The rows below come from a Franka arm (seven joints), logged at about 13 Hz.
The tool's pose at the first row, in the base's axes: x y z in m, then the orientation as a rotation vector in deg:
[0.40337 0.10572 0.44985 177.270 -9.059 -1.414]
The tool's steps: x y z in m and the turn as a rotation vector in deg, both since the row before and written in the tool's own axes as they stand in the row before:
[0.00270 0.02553 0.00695 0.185 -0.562 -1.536]
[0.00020 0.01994 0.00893 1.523 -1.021 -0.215]
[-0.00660 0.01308 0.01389 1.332 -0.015 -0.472]
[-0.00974 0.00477 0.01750 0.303 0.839 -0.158]
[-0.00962 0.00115 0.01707 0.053 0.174 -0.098]
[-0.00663 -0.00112 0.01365 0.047 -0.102 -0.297]
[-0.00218 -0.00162 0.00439 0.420 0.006 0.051]
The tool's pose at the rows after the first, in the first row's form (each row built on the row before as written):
[0.40334 0.07977 0.44400 177.591 -6.711 -2.323]
[0.40180 0.05954 0.43588 179.137 -6.495 -3.855]
[0.39368 0.04683 0.42247 -179.228 5.804 3.809]
[0.38292 0.04292 0.40536 -178.980 5.566 2.476]
[0.37279 0.04266 0.38855 -178.939 5.415 2.200]
[0.36591 0.04442 0.37509 -178.897 4.949 2.352]
[0.36371 0.04624 0.37079 -178.476 5.026 2.320]

